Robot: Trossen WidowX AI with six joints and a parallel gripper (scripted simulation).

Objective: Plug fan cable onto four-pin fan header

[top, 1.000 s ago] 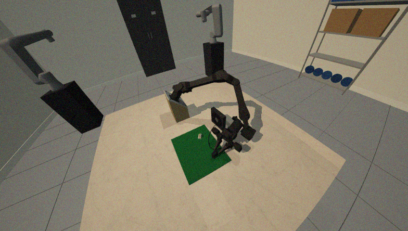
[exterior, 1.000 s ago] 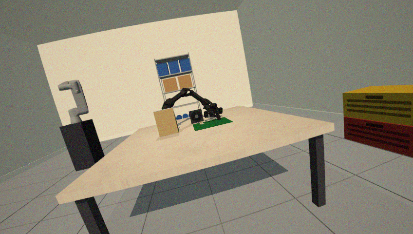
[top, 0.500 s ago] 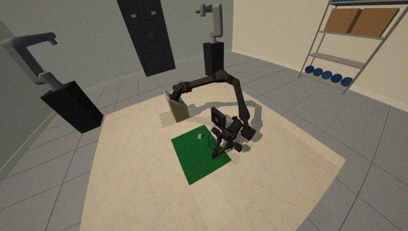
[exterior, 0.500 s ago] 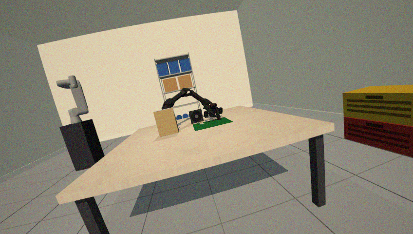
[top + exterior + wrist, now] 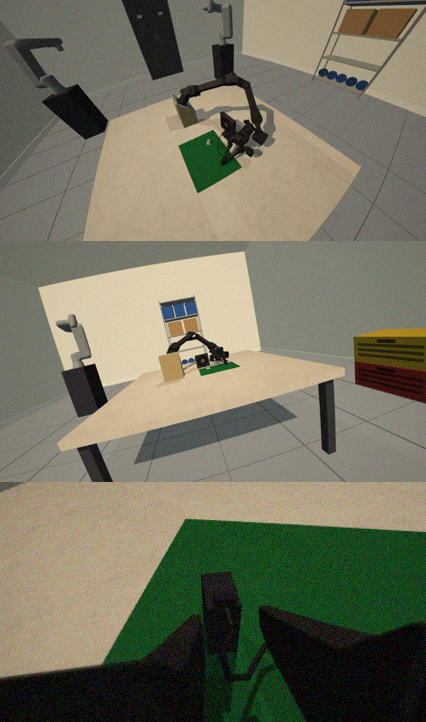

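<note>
The black plug lies 2 cm to the right of my gripper tip, 2 cm below it and 1 cm ahead of it. From my gripper tip the other things lie so: four-pin header: 15 cm behind, 4 cm below, 3 cm to the right; then black fan: 17 cm behind, 12 cm to the left, 2 cm above; then green board: 8 cm to the right, 8 cm behind, 5 cm below.
</note>
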